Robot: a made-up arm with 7 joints.
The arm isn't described. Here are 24 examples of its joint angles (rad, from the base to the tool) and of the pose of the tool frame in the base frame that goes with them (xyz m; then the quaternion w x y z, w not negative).
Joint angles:
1: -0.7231 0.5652 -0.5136 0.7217 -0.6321 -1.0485 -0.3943
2: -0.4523 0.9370 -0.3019 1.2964 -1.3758 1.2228 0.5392
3: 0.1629 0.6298 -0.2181 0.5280 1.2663 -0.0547 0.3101
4: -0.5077 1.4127 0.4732 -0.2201 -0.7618 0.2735 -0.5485
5: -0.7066 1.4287 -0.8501 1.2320 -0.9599 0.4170 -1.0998
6: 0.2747 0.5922 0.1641 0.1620 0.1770 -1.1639 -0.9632
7: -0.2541 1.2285 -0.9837 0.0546 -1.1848 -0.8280 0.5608
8: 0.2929 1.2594 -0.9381 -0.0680 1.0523 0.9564 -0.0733
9: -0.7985 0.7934 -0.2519 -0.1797 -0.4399 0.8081 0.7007
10: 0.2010 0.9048 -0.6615 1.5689 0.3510 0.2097 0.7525
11: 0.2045 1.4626 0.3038 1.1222 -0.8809 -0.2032 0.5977
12: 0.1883 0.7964 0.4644 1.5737 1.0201 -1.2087 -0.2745
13: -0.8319 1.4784 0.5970 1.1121 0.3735 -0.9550 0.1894
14: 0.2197 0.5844 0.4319 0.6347 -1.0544 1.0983 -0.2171
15: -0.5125 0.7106 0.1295 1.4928 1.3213 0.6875 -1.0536
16: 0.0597 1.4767 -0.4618 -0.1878 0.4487 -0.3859 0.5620
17: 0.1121 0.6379 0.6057 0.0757 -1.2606 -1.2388 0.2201
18: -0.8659 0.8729 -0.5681 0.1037 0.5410 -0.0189 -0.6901
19: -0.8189 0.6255 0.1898 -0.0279 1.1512 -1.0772 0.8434
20: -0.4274 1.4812 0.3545 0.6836 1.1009 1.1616 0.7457
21: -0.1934 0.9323 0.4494 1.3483 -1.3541 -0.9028 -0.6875
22: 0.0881 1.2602 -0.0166 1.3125 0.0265 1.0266 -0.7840
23: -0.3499 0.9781 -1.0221 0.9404 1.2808 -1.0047 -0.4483
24: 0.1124 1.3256 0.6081 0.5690 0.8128 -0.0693 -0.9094
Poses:
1: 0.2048 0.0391 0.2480 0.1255 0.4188 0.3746 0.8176
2: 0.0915 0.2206 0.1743 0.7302 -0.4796 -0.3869 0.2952
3: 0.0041 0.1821 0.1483 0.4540 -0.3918 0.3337 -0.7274
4: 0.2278 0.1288 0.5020 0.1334 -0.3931 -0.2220 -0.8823
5: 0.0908 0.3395 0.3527 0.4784 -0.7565 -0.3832 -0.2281
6: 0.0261 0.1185 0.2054 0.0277 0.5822 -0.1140 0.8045
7: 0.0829 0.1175 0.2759 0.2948 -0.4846 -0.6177 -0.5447
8: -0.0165 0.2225 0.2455 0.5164 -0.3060 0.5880 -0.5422
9: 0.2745 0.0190 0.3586 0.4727 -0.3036 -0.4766 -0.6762
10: -0.1841 0.3314 0.3045 0.7460 -0.2803 0.5201 -0.3073
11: 0.0485 0.3822 0.3638 0.7816 0.1130 -0.4594 -0.4066
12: -0.1412 0.2012 0.2105 0.3741 -0.8144 0.0276 -0.4428
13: 0.1902 0.3220 0.4830 0.4460 0.2005 -0.2493 -0.8359
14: 0.0352 0.1510 0.1532 0.3751 -0.6473 -0.6187 0.2398
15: 0.0485 0.2428 0.1907 0.6796 -0.6956 0.1774 0.1509
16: 0.0991 0.1785 0.2841 0.1720 -0.2939 0.1118 -0.9336
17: 0.1128 0.1729 0.3340 0.0146 0.2476 -0.8025 -0.5426
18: 0.2587 0.0789 0.3216 0.2633 -0.4015 0.2909 -0.8276
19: 0.2645 0.0588 0.4157 0.1235 -0.3510 0.1520 0.9157
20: 0.1180 0.3660 0.5078 0.8397 0.5146 0.1307 -0.1142
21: 0.0833 0.2716 0.2538 0.3623 -0.0896 -0.6994 -0.6096
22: -0.0892 0.3448 0.3111 0.8025 -0.4666 -0.2218 0.2984
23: 0.0302 0.2782 0.2409 0.1068 0.6004 -0.7229 0.3248
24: 0.0938 0.3448 0.3748 0.7334 -0.5204 0.2267 -0.3740
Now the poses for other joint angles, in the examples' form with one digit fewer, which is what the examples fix.
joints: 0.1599 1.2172 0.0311 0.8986 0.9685 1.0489 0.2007
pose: -0.020 0.380 0.345 0.895 0.025 0.433 -0.106
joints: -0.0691 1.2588 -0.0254 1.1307 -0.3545 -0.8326 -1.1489
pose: 0.029 0.308 0.293 0.353 -0.740 0.019 -0.573
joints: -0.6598 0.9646 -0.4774 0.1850 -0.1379 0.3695 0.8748
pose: 0.254 0.124 0.283 0.564 -0.102 -0.347 -0.743
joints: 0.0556 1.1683 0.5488 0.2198 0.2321 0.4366 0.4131
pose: 0.161 0.306 0.344 0.795 0.007 -0.196 -0.575
